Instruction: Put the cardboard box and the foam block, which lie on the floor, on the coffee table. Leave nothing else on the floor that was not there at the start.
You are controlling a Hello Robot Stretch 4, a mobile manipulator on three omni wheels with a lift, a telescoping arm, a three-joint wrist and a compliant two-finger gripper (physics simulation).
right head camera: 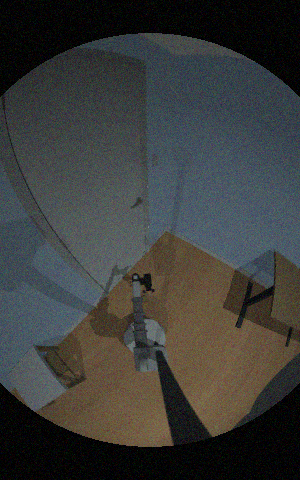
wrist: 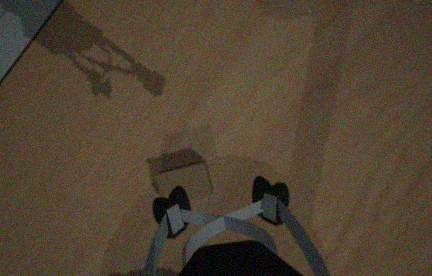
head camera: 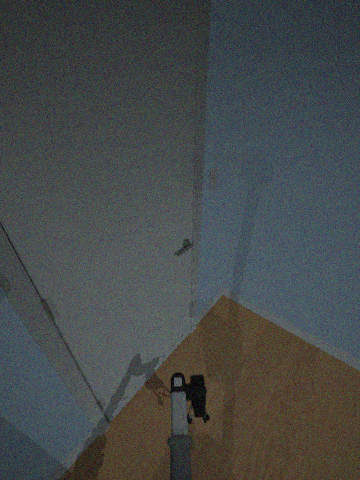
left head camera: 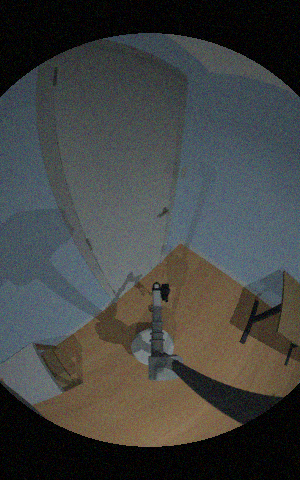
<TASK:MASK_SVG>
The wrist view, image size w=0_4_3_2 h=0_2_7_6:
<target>my gripper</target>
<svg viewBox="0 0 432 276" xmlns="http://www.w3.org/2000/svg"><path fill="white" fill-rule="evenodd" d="M309 236L287 208L289 205L289 190L285 183L276 183L271 186L265 178L257 176L252 187L253 204L224 216L191 211L188 195L181 186L175 187L168 199L165 197L154 199L153 214L159 227L151 243L142 276L155 276L166 238L175 239L190 223L205 226L191 235L185 243L182 251L183 269L178 276L303 276L277 256L275 242L267 231L253 223L244 221L255 215L275 226L284 223L303 251L314 275L330 276ZM196 250L205 241L223 230L237 232L257 240L209 245Z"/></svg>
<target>brown cardboard box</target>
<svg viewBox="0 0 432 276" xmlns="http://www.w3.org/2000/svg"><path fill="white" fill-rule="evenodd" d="M206 160L157 173L155 176L160 196L168 199L172 190L177 186L184 188L189 201L212 196L213 188Z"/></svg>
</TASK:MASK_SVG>
